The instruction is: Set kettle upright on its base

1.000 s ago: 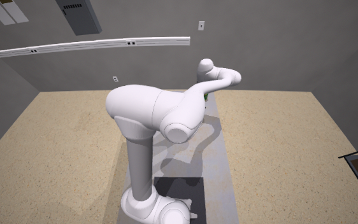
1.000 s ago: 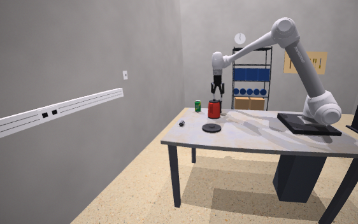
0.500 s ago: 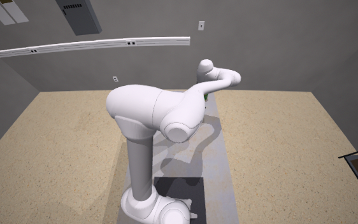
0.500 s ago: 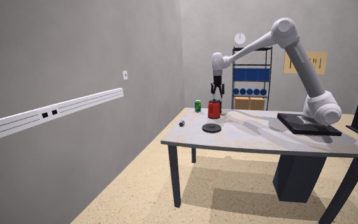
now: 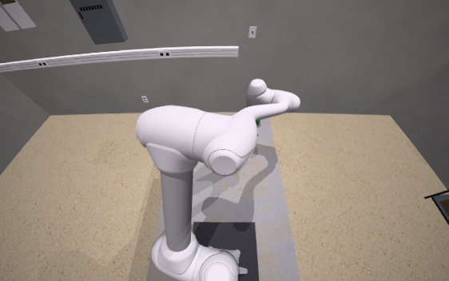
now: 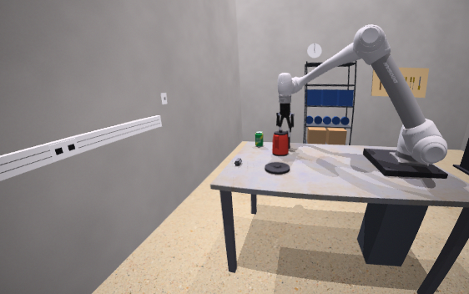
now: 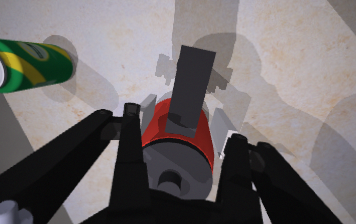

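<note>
The red kettle lies 60 mm below my hand, 30 mm to the left of it and 10 mm ahead of it. Also, from my hand: small dark object 320 mm to the left, 250 mm ahead, 130 mm below; green can 220 mm ahead, 90 mm below, 80 mm to the right; round black base 340 mm to the left, 140 mm below, 10 mm behind.
</note>
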